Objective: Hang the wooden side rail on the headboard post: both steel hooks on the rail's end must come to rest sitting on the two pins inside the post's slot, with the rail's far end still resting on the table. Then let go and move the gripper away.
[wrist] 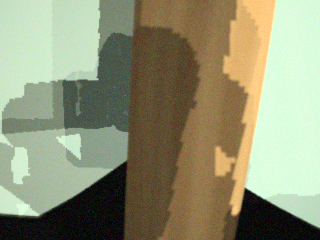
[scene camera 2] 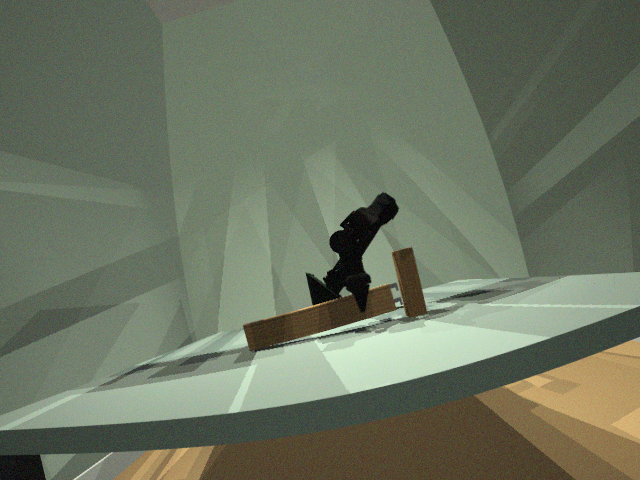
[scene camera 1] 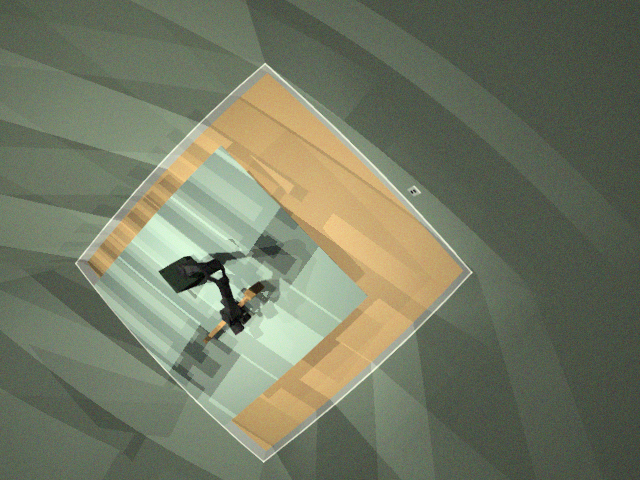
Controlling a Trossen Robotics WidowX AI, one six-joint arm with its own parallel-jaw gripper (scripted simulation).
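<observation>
Scene camera 2 gives you my gripper [scene camera 2: 362, 311], along with a wooden side rail [scene camera 2: 332, 314] and a headboard post [scene camera 2: 410, 286]. In the wrist view you'd have my gripper [wrist: 166, 170] again, and the wooden side rail [wrist: 196, 83] too.
</observation>
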